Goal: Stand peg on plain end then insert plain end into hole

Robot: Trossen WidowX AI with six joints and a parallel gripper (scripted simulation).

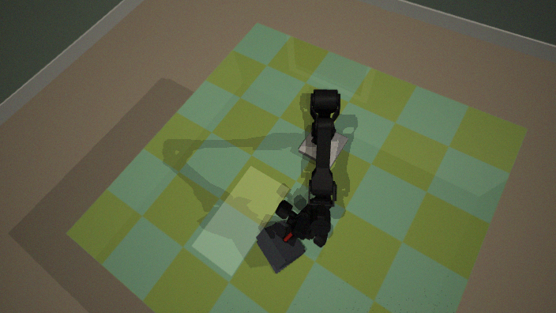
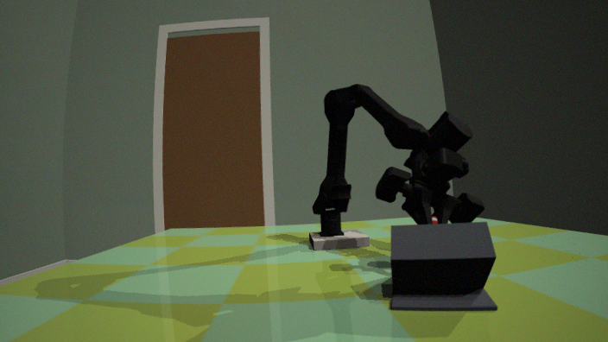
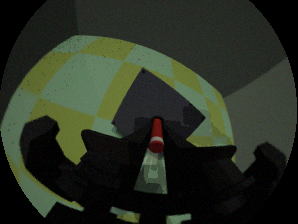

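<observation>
Now: the red peg 10 mm behind my gripper tip and 10 mm above it. Round my gripper tip: dark sloped panel (30 mm ahead, 10 mm to the right, 30 mm below).
</observation>
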